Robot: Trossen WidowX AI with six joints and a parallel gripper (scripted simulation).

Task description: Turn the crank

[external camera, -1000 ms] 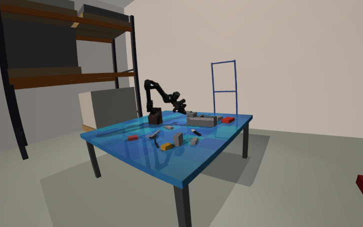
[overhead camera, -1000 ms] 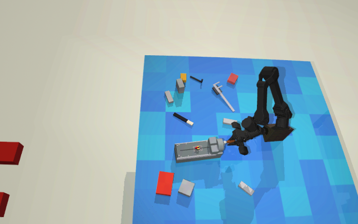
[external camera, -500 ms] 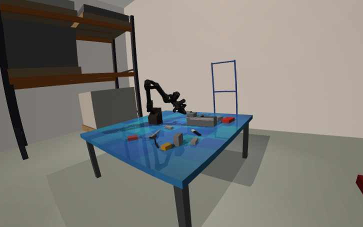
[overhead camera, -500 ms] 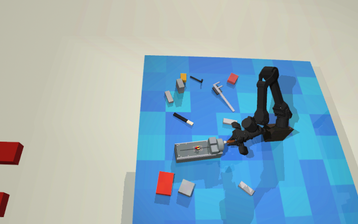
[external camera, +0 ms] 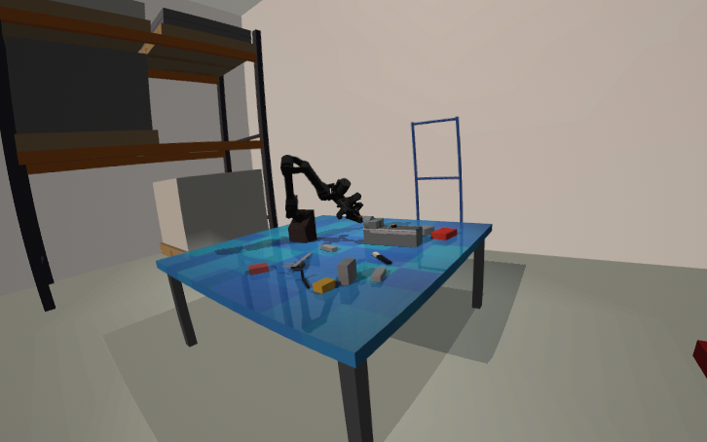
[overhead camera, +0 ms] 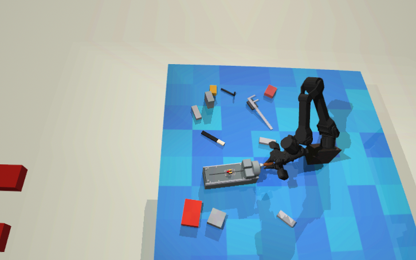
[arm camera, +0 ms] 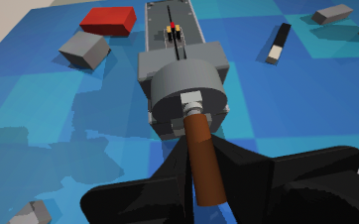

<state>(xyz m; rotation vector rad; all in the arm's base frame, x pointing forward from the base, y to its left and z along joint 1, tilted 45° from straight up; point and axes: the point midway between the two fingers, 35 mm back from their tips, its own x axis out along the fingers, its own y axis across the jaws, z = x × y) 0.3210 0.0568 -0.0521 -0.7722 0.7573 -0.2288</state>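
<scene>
The brown crank handle is 20 mm behind my gripper tip and 30 mm above it. The rest, counted from my gripper tip: red block 150 mm behind, 530 mm to the right, 80 mm below; red pointer 170 mm ahead, 10 mm to the left, 10 mm below; black key 90 mm ahead, 520 mm to the right, 80 mm below.
</scene>
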